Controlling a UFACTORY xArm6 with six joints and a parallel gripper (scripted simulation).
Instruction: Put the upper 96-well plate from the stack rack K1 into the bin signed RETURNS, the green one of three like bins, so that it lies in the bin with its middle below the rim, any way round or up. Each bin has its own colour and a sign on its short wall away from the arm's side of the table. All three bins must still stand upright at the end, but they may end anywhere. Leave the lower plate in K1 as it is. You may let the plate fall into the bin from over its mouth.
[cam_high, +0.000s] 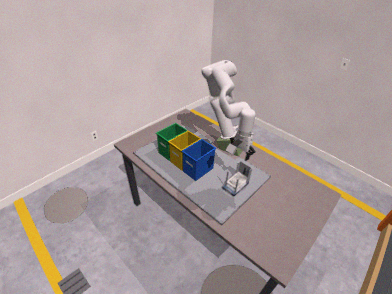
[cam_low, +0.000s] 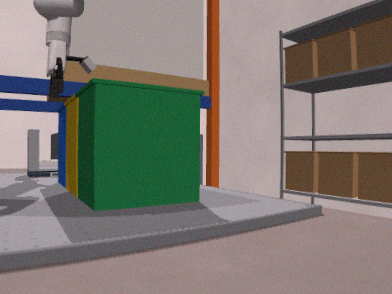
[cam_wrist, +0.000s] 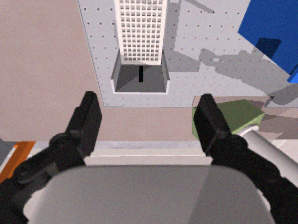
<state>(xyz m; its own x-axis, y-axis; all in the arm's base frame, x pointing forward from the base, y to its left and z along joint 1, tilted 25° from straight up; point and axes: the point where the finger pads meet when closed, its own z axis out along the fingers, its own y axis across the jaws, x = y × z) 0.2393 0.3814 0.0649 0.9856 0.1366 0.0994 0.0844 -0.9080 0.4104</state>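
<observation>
Right now the white 96-well plate is 22 cm below my hand, 1 cm to the left of it and 1 cm behind it. Round my hand: green bin: 51 cm to the right, 17 cm below, 12 cm ahead; blue bin: 25 cm to the right, 17 cm below, 9 cm ahead; yellow bin: 38 cm to the right, 17 cm below, 10 cm ahead.
</observation>
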